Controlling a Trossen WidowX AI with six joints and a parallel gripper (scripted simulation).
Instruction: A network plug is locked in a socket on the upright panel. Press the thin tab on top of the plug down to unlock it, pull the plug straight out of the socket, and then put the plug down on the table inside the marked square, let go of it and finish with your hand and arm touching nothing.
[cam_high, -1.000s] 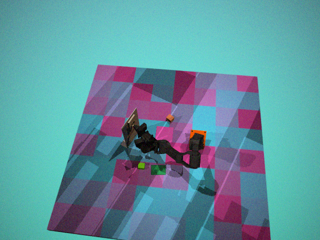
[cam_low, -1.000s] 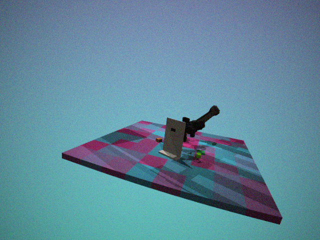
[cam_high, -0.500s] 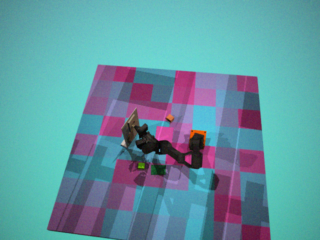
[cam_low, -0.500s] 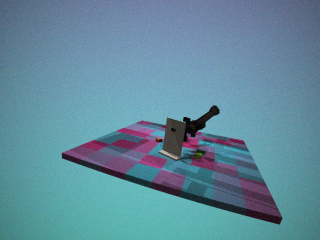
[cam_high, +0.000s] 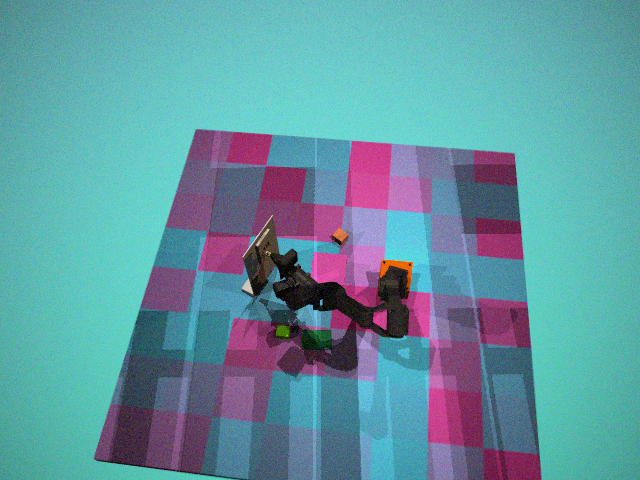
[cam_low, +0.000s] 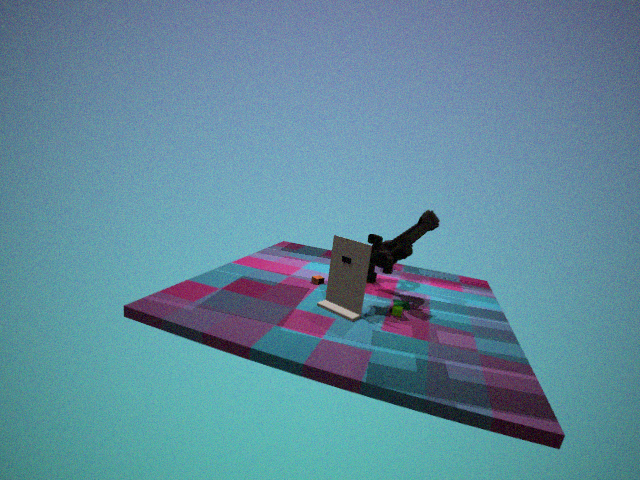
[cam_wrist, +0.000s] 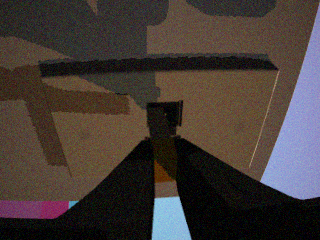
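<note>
The pink square lies 20 cm below my gripper tip, 16 cm behind it and 10 cm to the right of it. Round my gripper tip: network plug right at my gripper tip; grey panel 7 cm below, 4 cm ahead, 2 cm to the right.
</note>
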